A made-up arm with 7 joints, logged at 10 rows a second.
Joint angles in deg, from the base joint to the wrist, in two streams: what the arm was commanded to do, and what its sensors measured. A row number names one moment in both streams.
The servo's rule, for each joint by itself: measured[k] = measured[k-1] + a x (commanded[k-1-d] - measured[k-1]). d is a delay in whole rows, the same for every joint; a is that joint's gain. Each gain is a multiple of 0.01, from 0.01 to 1. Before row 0 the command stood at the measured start. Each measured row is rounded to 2 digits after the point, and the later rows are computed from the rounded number. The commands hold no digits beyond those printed.
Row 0, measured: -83.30 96.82 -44.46 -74.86 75.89 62.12 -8.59
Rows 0 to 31, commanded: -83.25 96.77 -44.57 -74.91 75.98 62.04 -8.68; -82.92 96.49 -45.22 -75.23 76.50 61.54 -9.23; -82.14 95.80 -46.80 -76.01 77.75 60.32 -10.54; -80.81 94.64 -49.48 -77.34 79.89 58.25 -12.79; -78.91 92.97 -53.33 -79.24 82.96 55.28 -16.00; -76.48 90.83 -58.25 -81.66 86.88 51.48 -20.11; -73.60 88.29 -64.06 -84.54 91.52 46.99 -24.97; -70.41 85.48 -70.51 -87.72 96.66 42.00 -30.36; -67.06 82.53 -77.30 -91.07 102.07 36.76 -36.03; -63.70 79.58 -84.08 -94.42 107.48 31.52 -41.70; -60.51 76.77 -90.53 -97.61 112.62 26.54 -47.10; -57.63 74.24 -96.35 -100.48 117.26 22.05 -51.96; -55.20 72.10 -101.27 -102.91 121.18 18.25 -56.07; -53.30 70.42 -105.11 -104.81 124.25 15.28 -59.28; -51.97 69.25 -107.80 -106.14 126.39 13.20 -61.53; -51.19 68.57 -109.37 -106.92 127.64 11.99 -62.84; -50.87 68.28 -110.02 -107.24 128.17 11.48 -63.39; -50.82 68.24 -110.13 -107.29 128.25 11.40 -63.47; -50.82 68.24 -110.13 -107.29 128.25 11.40 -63.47; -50.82 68.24 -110.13 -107.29 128.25 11.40 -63.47; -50.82 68.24 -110.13 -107.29 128.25 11.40 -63.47; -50.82 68.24 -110.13 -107.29 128.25 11.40 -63.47; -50.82 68.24 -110.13 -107.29 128.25 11.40 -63.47; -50.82 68.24 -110.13 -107.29 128.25 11.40 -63.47; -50.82 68.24 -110.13 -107.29 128.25 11.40 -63.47; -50.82 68.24 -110.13 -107.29 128.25 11.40 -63.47; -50.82 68.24 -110.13 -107.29 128.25 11.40 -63.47; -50.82 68.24 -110.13 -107.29 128.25 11.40 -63.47; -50.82 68.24 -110.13 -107.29 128.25 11.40 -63.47; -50.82 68.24 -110.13 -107.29 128.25 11.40 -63.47; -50.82 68.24 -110.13 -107.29 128.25 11.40 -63.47; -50.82 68.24 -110.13 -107.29 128.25 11.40 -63.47
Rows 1 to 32, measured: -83.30 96.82 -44.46 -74.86 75.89 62.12 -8.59; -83.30 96.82 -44.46 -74.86 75.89 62.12 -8.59; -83.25 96.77 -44.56 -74.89 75.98 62.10 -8.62; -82.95 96.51 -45.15 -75.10 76.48 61.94 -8.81; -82.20 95.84 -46.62 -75.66 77.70 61.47 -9.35; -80.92 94.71 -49.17 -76.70 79.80 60.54 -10.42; -79.07 93.07 -52.87 -78.27 82.83 59.01 -12.15; -76.69 90.96 -57.66 -80.37 86.72 56.83 -14.62; -73.85 88.45 -63.36 -82.96 91.33 53.98 -17.83; -70.69 85.66 -69.72 -85.91 96.45 50.51 -21.71; -67.35 82.72 -76.47 -89.11 101.85 46.52 -26.15; -63.99 79.77 -83.24 -92.40 107.25 42.17 -30.97; -60.79 76.95 -89.73 -95.63 112.41 37.64 -35.97; -57.88 74.40 -95.62 -98.64 117.07 33.12 -40.93; -55.41 72.24 -100.65 -101.29 121.02 28.81 -45.62; -53.47 70.53 -104.62 -103.47 124.12 24.89 -49.85; -52.09 69.33 -107.45 -105.13 126.30 21.50 -53.47; -51.26 68.62 -109.16 -106.24 127.59 18.74 -56.37; -50.90 68.30 -109.93 -106.86 128.15 16.63 -58.55; -50.83 68.24 -110.11 -107.13 128.25 15.11 -60.08; -50.82 68.24 -110.13 -107.23 128.25 14.03 -61.13; -50.82 68.24 -110.13 -107.27 128.25 13.27 -61.86; -50.82 68.24 -110.13 -107.28 128.25 12.73 -62.36; -50.82 68.24 -110.13 -107.29 128.25 12.34 -62.70; -50.82 68.24 -110.13 -107.29 128.25 12.07 -62.94; -50.82 68.24 -110.13 -107.29 128.25 11.88 -63.10; -50.82 68.24 -110.13 -107.29 128.25 11.74 -63.21; -50.82 68.24 -110.13 -107.29 128.25 11.64 -63.29; -50.82 68.24 -110.13 -107.29 128.25 11.57 -63.35; -50.82 68.24 -110.13 -107.29 128.25 11.52 -63.39; -50.82 68.24 -110.13 -107.29 128.25 11.49 -63.41; -50.82 68.24 -110.13 -107.29 128.25 11.46 -63.43
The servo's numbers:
d 2
a 0.92 0.94 0.89 0.62 0.96 0.29 0.31

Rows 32 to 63, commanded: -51.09 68.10 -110.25 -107.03 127.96 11.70 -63.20; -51.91 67.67 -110.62 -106.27 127.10 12.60 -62.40; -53.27 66.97 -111.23 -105.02 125.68 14.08 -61.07; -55.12 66.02 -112.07 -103.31 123.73 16.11 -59.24; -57.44 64.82 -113.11 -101.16 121.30 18.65 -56.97; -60.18 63.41 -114.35 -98.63 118.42 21.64 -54.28; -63.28 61.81 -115.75 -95.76 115.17 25.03 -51.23; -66.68 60.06 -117.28 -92.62 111.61 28.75 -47.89; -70.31 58.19 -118.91 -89.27 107.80 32.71 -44.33; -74.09 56.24 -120.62 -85.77 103.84 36.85 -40.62; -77.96 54.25 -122.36 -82.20 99.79 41.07 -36.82; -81.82 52.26 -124.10 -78.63 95.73 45.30 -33.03; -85.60 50.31 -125.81 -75.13 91.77 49.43 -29.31; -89.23 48.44 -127.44 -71.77 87.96 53.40 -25.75; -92.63 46.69 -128.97 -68.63 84.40 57.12 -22.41; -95.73 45.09 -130.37 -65.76 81.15 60.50 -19.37; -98.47 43.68 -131.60 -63.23 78.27 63.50 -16.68; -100.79 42.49 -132.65 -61.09 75.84 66.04 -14.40; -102.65 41.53 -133.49 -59.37 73.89 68.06 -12.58; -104.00 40.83 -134.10 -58.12 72.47 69.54 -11.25; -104.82 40.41 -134.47 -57.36 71.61 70.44 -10.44; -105.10 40.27 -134.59 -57.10 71.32 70.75 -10.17; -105.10 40.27 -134.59 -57.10 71.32 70.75 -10.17; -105.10 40.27 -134.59 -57.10 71.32 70.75 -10.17; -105.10 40.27 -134.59 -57.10 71.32 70.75 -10.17; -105.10 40.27 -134.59 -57.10 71.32 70.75 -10.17; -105.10 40.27 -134.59 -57.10 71.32 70.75 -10.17; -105.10 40.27 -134.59 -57.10 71.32 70.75 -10.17; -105.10 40.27 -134.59 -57.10 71.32 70.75 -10.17; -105.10 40.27 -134.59 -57.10 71.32 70.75 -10.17; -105.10 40.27 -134.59 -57.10 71.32 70.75 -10.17; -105.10 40.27 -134.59 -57.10 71.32 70.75 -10.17
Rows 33 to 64, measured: -50.82 68.24 -110.13 -107.29 128.25 11.44 -63.44; -50.82 68.24 -110.13 -107.29 128.25 11.43 -63.45; -51.07 68.11 -110.24 -107.13 127.97 11.51 -63.37; -51.84 67.70 -110.58 -106.60 127.13 11.83 -63.07; -53.16 67.01 -111.16 -105.62 125.74 12.48 -62.45; -54.96 66.08 -111.97 -104.19 123.81 13.53 -61.45; -57.24 64.90 -112.98 -102.31 121.40 15.01 -60.06; -59.94 63.50 -114.20 -100.03 118.54 16.93 -58.27; -63.01 61.91 -115.58 -97.38 115.30 19.28 -56.09; -66.39 60.17 -117.09 -94.43 111.76 22.03 -53.55; -70.00 58.31 -118.71 -91.23 107.96 25.13 -50.69; -73.76 56.36 -120.41 -87.84 104.00 28.53 -47.57; -77.62 54.38 -122.15 -84.34 99.96 32.17 -44.24; -81.48 52.39 -123.89 -80.80 95.90 35.98 -40.76; -85.27 50.43 -125.60 -77.28 91.94 39.88 -37.21; -88.91 48.56 -127.24 -73.86 88.12 43.80 -33.66; -92.33 46.80 -128.78 -70.62 84.55 47.66 -30.17; -95.46 45.19 -130.20 -67.61 81.29 51.38 -26.82; -98.23 43.77 -131.45 -64.89 78.39 54.89 -23.68; -100.59 42.57 -132.52 -62.53 75.94 58.12 -20.80; -102.49 41.59 -133.38 -60.57 73.97 61.00 -18.25; -103.88 40.88 -134.02 -59.05 72.53 63.48 -16.08; -104.74 40.44 -134.42 -58.00 71.65 65.50 -14.33; -105.07 40.28 -134.57 -57.44 71.33 67.02 -13.04; -105.10 40.27 -134.59 -57.23 71.32 68.10 -12.15; -105.10 40.27 -134.59 -57.15 71.32 68.87 -11.54; -105.10 40.27 -134.59 -57.12 71.32 69.42 -11.12; -105.10 40.27 -134.59 -57.11 71.32 69.81 -10.83; -105.10 40.27 -134.59 -57.10 71.32 70.08 -10.63; -105.10 40.27 -134.59 -57.10 71.32 70.27 -10.49; -105.10 40.27 -134.59 -57.10 71.32 70.41 -10.39; -105.10 40.27 -134.59 -57.10 71.32 70.51 -10.32
